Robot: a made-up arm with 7 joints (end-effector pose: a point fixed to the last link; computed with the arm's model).
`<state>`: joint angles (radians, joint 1 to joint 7).
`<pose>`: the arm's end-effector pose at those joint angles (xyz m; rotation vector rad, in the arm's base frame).
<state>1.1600 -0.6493 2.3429 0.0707 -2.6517 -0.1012 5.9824</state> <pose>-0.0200 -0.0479 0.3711 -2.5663 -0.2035 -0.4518</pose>
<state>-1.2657 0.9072 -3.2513 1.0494 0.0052 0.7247 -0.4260</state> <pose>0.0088 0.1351 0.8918 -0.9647 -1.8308 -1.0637</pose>
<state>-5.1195 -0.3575 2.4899 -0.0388 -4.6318 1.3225 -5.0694</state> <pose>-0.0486 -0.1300 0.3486 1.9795 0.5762 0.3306</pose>
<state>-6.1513 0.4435 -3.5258 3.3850 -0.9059 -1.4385 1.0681</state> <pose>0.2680 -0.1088 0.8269 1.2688 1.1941 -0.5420</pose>
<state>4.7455 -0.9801 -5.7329 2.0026 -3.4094 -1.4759 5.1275</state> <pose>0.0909 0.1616 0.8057 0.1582 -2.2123 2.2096</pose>
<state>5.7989 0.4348 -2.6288 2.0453 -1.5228 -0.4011 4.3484</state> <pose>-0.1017 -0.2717 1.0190 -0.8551 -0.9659 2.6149</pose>
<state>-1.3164 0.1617 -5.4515 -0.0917 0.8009 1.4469 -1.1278</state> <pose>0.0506 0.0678 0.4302 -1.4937 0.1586 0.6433</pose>
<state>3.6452 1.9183 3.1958 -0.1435 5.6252 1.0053 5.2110</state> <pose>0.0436 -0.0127 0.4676 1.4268 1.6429 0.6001</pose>
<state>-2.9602 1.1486 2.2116 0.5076 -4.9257 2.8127 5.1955</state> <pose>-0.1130 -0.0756 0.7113 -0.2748 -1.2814 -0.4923</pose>
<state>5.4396 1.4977 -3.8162 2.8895 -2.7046 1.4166 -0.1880</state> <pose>0.5253 -0.5246 0.4584 2.6119 -0.6793 0.3699</pose>
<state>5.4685 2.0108 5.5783 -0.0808 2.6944 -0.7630 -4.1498</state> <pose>0.0613 -0.1043 0.4562 -0.3477 0.2242 1.4166</pose>
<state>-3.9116 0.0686 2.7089 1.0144 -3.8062 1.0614 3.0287</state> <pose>0.1910 -0.4056 0.6874 1.3307 0.0804 1.5972</pose>
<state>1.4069 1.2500 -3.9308 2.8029 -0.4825 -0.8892 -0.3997</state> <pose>0.1779 0.5854 0.6577 -1.2386 0.6118 -0.5401</pose>
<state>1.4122 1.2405 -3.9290 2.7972 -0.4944 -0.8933 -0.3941</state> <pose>0.1739 0.5830 0.6659 -1.2204 0.6096 -0.5362</pose>
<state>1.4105 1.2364 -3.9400 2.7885 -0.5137 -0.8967 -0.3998</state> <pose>0.1733 0.5800 0.6736 -1.2009 0.5923 -0.5645</pose>
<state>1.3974 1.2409 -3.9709 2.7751 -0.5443 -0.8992 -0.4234</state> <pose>0.1777 0.5761 0.6802 -1.1789 0.5515 -0.6434</pose>
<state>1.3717 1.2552 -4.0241 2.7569 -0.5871 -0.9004 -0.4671</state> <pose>0.1868 0.5718 0.6852 -1.1540 0.4832 -0.7779</pose>
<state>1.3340 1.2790 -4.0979 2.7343 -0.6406 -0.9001 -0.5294</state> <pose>0.1988 0.5675 0.6876 -1.1255 0.3868 -0.9616</pose>
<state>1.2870 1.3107 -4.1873 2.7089 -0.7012 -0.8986 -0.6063</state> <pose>0.2118 0.5643 0.6863 -1.0932 0.2651 -1.1793</pose>
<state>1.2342 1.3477 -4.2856 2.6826 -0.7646 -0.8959 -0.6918</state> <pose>0.2242 0.5629 0.6802 -1.0569 0.1231 -1.4115</pose>
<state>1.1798 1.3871 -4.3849 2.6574 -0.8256 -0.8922 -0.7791</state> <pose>0.2358 0.5635 0.6688 -1.0175 -0.0307 -1.6364</pose>
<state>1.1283 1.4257 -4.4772 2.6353 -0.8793 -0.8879 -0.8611</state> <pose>0.2464 0.5655 0.6531 -0.9781 -0.1845 -1.8346</pose>
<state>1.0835 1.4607 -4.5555 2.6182 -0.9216 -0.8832 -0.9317</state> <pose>0.2565 0.5680 0.6351 -0.9440 -0.3245 -1.9933</pose>
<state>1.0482 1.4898 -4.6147 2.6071 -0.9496 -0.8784 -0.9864</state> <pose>0.2659 0.5700 0.6176 -0.9215 -0.4371 -2.1064</pose>
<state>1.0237 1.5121 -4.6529 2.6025 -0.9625 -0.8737 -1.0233</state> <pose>0.2746 0.5711 0.6028 -0.9156 -0.5142 -2.1757</pose>
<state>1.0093 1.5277 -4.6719 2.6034 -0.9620 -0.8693 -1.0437</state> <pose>0.2823 0.5714 0.5917 -0.9265 -0.5552 -2.2083</pose>
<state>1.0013 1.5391 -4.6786 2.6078 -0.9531 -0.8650 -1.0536</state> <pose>0.2894 0.5712 0.5831 -0.9487 -0.5722 -2.2186</pose>
